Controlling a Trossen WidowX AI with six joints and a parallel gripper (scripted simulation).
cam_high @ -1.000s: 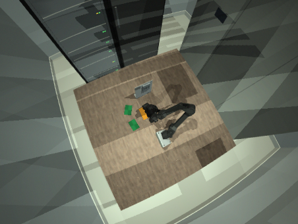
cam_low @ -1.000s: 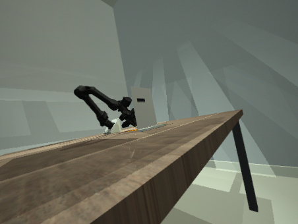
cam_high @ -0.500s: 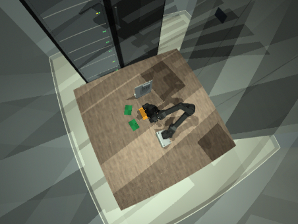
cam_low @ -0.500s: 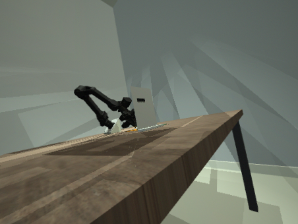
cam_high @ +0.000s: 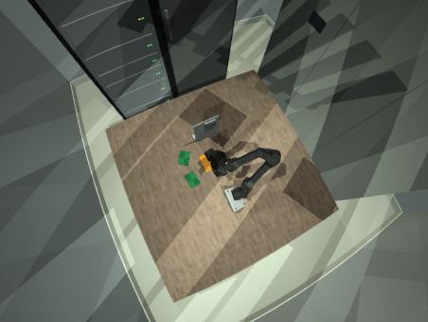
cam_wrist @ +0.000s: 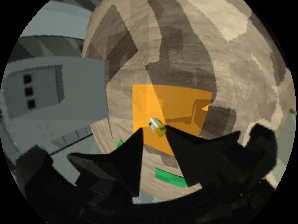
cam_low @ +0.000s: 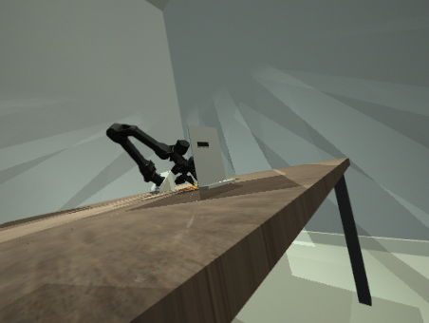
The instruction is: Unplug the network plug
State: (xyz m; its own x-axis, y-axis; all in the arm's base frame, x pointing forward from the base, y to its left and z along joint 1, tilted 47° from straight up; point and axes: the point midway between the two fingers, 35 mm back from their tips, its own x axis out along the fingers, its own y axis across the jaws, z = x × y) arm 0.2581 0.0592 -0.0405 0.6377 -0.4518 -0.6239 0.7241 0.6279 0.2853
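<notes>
Now: the yellow plug 1 cm below my gripper tip. From my gripper tip the other things lie so: grey upright panel 18 cm ahead, 9 cm above, 3 cm to the right; orange marked square 2 cm below.
</notes>
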